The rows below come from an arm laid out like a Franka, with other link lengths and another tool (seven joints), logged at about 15 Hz.
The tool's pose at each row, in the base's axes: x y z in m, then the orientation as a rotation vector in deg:
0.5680, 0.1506, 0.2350, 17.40, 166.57, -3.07
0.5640, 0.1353, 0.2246, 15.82, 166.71, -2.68
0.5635, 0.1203, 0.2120, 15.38, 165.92, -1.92
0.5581, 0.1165, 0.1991, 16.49, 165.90, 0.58
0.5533, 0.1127, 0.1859, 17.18, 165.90, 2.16
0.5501, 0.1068, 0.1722, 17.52, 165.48, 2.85
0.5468, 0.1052, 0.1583, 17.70, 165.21, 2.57
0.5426, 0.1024, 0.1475, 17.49, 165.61, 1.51
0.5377, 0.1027, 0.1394, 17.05, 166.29, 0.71
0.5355, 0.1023, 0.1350, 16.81, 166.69, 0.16
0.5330, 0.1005, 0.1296, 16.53, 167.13, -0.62
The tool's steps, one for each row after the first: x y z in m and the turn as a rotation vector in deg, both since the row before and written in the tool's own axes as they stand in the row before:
0.0030, -0.0157, 0.0102, -0.38, 0.00, -1.04
0.0005, -0.0147, 0.0130, -0.61, -0.79, -0.18
0.0075, -0.0047, 0.0115, -1.59, 0.23, 0.95
0.0068, -0.0050, 0.0118, -1.00, 0.18, 0.59
0.0049, -0.0071, 0.0126, -0.48, -0.33, 0.31
0.0060, -0.0030, 0.0127, 0.18, -0.28, 0.11
0.0059, -0.0042, 0.0095, 0.74, 0.29, -0.25
0.0066, -0.0010, 0.0067, 0.57, 0.57, -0.40
0.0030, -0.0010, 0.0038, 0.39, 0.34, -0.23
0.0032, -0.0024, 0.0048, 0.54, 0.36, -0.27

